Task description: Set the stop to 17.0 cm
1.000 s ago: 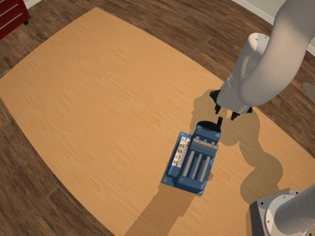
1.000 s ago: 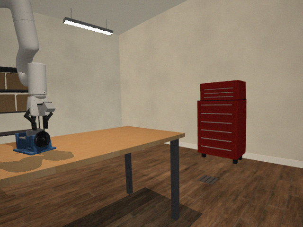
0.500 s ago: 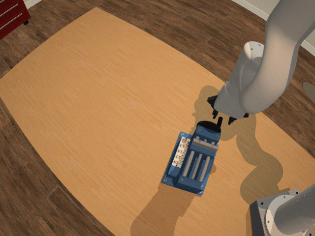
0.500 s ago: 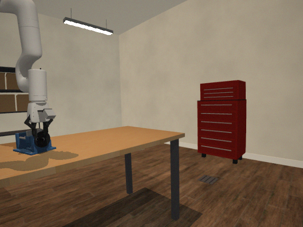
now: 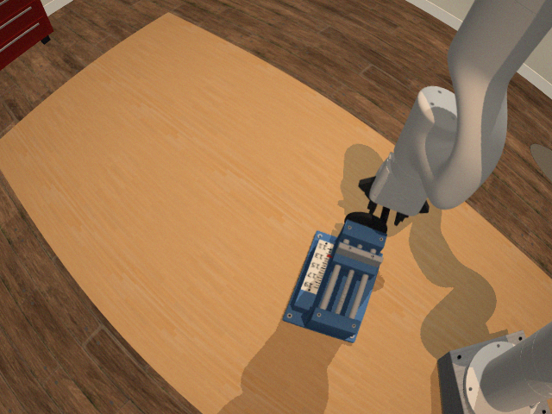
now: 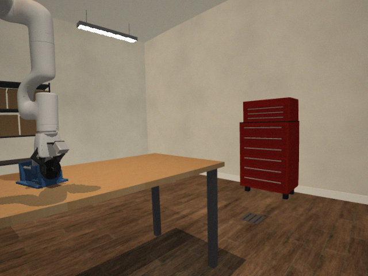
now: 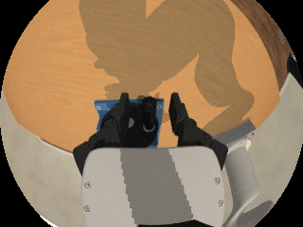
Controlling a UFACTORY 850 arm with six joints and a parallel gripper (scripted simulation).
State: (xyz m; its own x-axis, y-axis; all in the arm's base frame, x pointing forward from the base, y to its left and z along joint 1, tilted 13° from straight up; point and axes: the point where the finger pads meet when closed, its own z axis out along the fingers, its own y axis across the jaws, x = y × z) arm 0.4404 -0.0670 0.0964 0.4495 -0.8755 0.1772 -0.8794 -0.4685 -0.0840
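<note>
Right now the black handwheel is 20 mm to the left of my hand and 10 mm below it. The rest, counted from my hand: grey stop bar 10 mm behind, 120 mm to the left.
</note>
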